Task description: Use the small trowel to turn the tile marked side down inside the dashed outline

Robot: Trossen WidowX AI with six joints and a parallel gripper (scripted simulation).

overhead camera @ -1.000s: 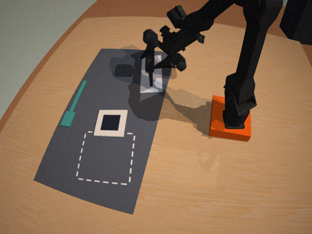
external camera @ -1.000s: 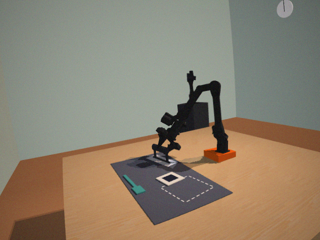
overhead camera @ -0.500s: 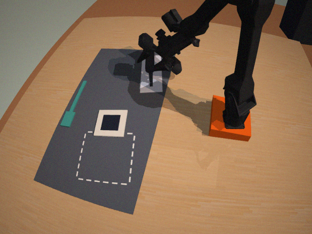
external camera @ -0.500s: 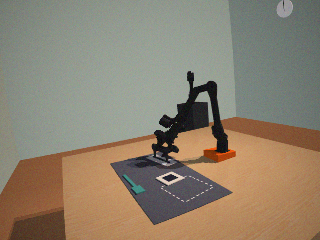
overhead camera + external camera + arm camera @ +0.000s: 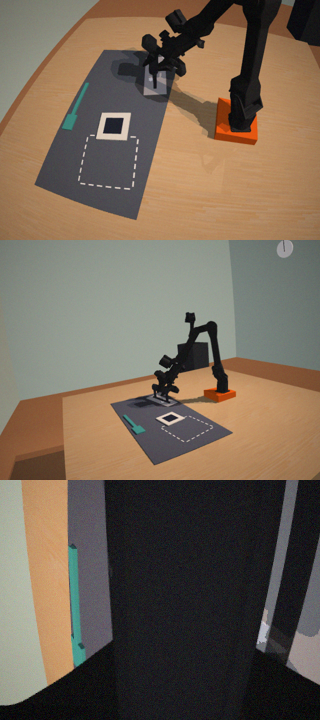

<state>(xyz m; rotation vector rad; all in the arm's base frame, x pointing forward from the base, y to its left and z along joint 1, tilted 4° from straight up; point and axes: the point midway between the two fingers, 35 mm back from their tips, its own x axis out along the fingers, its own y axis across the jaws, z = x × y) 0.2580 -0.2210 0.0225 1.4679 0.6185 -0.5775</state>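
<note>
Now: the mat 11 cm ahead of my gripper tip, 14 cm to the left of it and 7 cm below it. Round my gripper tip: tile 9 cm ahead, 20 cm to the left, 4 cm below; teal trowel 25 cm ahead, 13 cm to the left, 4 cm below.
</note>
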